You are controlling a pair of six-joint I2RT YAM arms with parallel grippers.
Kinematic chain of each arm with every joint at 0, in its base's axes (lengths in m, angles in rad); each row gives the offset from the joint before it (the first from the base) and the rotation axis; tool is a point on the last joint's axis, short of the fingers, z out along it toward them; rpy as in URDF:
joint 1: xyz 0 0 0.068 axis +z
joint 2: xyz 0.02 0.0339 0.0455 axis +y
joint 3: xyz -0.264 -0.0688 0 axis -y
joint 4: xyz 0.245 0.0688 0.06 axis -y
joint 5: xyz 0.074 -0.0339 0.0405 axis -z
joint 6: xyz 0.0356 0 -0.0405 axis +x
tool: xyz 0 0 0 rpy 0 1.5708 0
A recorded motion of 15 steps. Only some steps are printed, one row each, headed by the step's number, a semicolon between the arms.
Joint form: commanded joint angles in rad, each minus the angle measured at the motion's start. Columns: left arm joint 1, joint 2, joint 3, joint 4, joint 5, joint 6; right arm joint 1, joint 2, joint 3, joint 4, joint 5, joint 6.
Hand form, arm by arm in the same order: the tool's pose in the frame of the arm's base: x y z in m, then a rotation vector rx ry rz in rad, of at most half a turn. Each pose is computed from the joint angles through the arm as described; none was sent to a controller.
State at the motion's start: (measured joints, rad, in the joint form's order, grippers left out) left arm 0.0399 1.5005 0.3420 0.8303 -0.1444 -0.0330; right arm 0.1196 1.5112 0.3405 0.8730 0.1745 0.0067
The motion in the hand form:
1: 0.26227 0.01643 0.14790 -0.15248 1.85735 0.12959; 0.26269 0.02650 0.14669 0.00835 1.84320 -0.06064
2: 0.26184 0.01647 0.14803 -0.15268 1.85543 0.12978; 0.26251 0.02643 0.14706 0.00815 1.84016 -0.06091
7: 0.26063 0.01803 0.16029 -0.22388 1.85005 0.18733; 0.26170 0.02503 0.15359 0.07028 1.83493 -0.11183
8: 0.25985 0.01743 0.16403 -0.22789 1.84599 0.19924; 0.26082 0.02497 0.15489 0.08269 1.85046 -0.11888
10: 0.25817 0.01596 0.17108 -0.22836 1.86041 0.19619; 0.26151 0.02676 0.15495 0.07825 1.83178 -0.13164
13: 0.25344 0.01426 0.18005 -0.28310 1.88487 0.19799; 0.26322 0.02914 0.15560 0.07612 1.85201 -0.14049
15: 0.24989 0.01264 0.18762 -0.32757 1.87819 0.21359; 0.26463 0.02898 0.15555 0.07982 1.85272 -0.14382
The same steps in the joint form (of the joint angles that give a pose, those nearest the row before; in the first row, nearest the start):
1: 0.0059 -0.0019 0.0181 0.0151 0.0202 0.0073; 0.0030 0.0074 0.0176 0.0117 -0.0104 0.0007
2: 0.0061 -0.0036 0.0162 0.0172 0.0201 0.0073; 0.0028 0.0060 0.0166 0.0144 -0.0104 -0.0001
7: 0.0014 -0.0687 0.0378 -0.0732 -0.0609 -0.0142; 0.0075 -0.0292 0.0256 -0.0289 0.0618 0.0171
8: -0.0027 -0.0882 0.0418 -0.0935 -0.0753 -0.0118; 0.0093 -0.0459 0.0303 -0.0675 0.0741 0.0256
10: -0.0085 -0.1321 0.0563 -0.1669 -0.0781 -0.0167; 0.0177 -0.0344 0.0282 -0.0352 0.0897 0.0146
13: -0.0197 -0.1982 0.0753 -0.2875 -0.1152 -0.0613; 0.0275 -0.0370 0.0434 -0.0747 0.1029 0.0156
15: -0.0320 -0.2419 0.0859 -0.3462 -0.1599 -0.0900; 0.0265 -0.0311 0.0488 -0.0752 0.1062 0.0164

